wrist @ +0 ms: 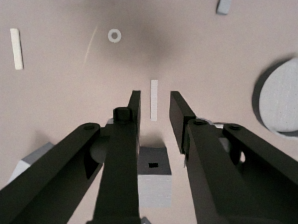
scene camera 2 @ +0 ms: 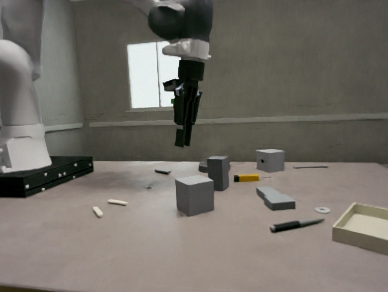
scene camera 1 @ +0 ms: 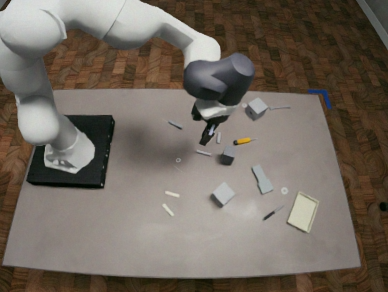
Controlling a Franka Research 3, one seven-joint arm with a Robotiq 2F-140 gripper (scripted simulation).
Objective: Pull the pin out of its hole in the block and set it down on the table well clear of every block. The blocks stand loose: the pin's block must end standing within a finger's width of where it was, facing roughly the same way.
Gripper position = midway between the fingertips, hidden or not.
In view: the gripper (scene camera 2: 182,145), a dark grey block (wrist: 154,173) and a cream tray (scene camera 1: 304,207).
The gripper is seen too in the wrist view (wrist: 155,104). The wrist view misses the cream tray: it is out of frame.
